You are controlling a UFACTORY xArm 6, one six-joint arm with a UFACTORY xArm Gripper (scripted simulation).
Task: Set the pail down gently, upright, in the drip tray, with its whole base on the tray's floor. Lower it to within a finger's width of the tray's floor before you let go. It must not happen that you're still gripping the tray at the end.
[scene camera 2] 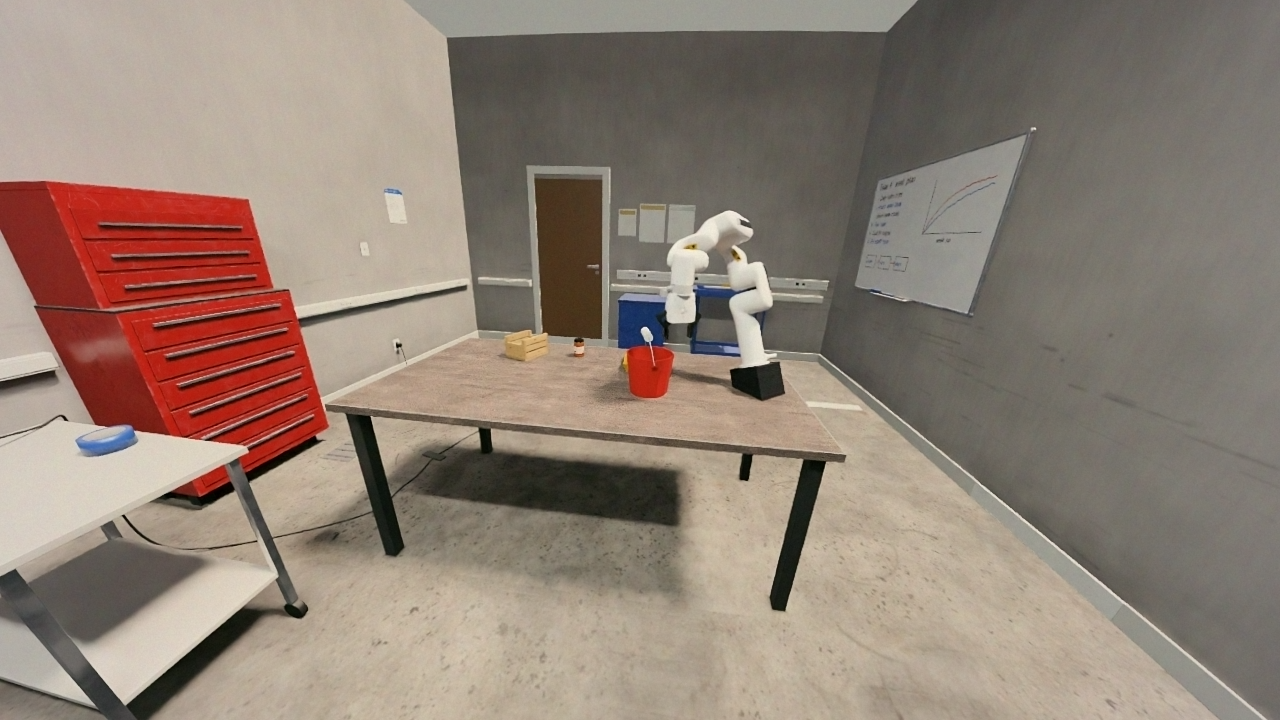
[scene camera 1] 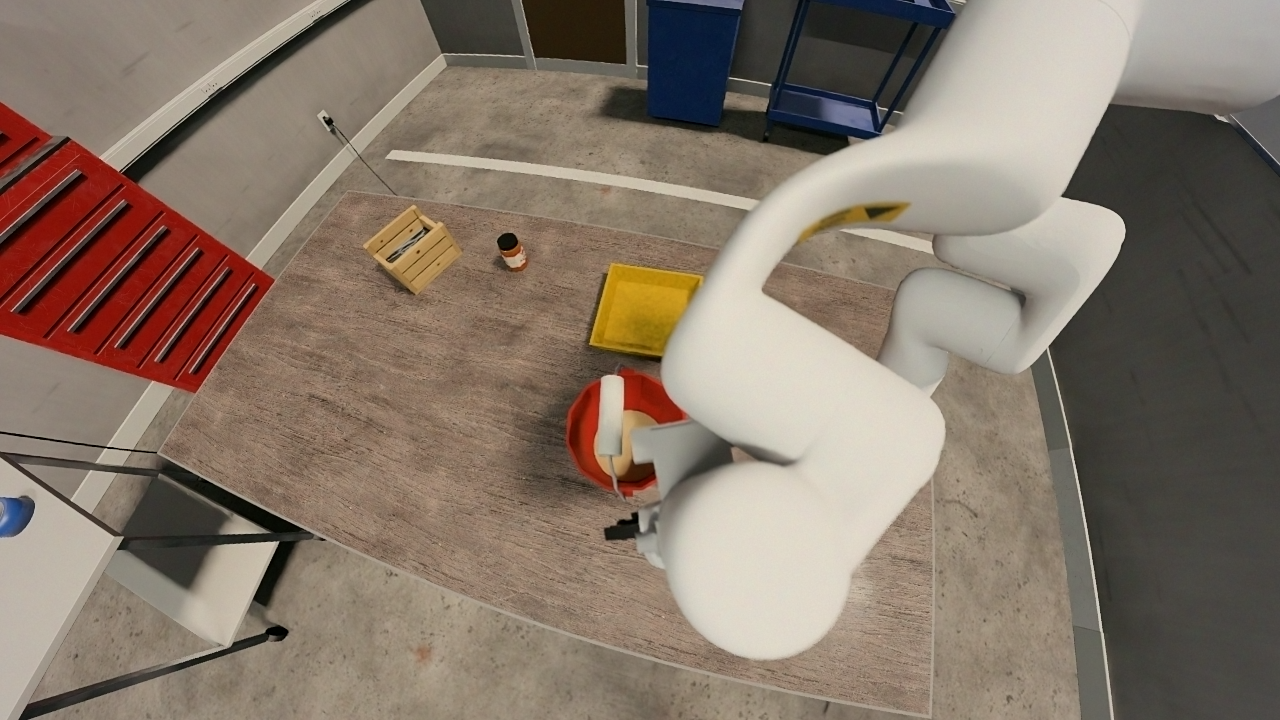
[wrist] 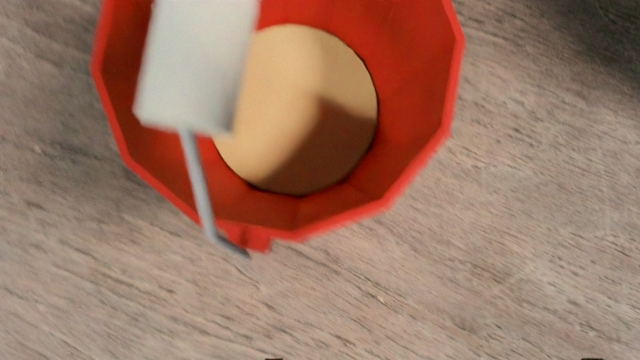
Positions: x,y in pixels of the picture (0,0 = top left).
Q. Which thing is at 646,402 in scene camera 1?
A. A red pail.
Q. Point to a red pail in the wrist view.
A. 344,113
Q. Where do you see a small spice jar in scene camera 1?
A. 509,245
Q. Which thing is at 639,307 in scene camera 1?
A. A yellow drip tray.
